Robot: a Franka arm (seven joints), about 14 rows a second.
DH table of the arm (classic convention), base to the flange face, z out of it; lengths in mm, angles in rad. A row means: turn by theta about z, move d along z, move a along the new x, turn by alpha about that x. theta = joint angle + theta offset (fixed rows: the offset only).
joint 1: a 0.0; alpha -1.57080; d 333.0; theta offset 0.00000
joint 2: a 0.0; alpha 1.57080; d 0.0; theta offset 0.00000
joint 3: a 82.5; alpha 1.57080; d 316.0; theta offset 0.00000
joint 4: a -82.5; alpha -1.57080; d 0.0; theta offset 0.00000
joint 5: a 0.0; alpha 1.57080; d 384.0; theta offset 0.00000
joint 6: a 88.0; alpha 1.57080; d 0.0; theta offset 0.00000
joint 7: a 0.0; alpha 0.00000; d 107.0; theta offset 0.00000
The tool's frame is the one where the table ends.
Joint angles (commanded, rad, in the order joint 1, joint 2, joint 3, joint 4, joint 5, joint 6, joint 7), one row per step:
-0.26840 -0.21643 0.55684 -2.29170 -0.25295 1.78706 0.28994
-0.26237 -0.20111 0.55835 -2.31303 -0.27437 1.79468 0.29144
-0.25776 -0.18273 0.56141 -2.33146 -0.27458 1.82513 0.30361
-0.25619 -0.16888 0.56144 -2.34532 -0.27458 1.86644 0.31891
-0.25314 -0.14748 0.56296 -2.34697 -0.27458 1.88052 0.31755
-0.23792 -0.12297 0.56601 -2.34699 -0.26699 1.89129 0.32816
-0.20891 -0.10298 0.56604 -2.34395 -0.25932 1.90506 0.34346
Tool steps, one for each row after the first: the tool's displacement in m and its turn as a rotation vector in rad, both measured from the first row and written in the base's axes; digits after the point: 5 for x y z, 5 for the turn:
-0.00326 -0.00055 -0.01399 -0.01734 0.02414 0.01752
-0.00426 0.00241 -0.02759 -0.00859 0.02826 0.02264
-0.00283 0.00421 -0.03692 0.00520 0.01310 0.02235
-0.00152 0.00680 -0.04537 0.01632 0.02393 0.03220
-0.00219 0.01578 -0.05471 0.03045 0.03578 0.03940
-0.00361 0.03006 -0.06089 0.04471 0.03646 0.05393

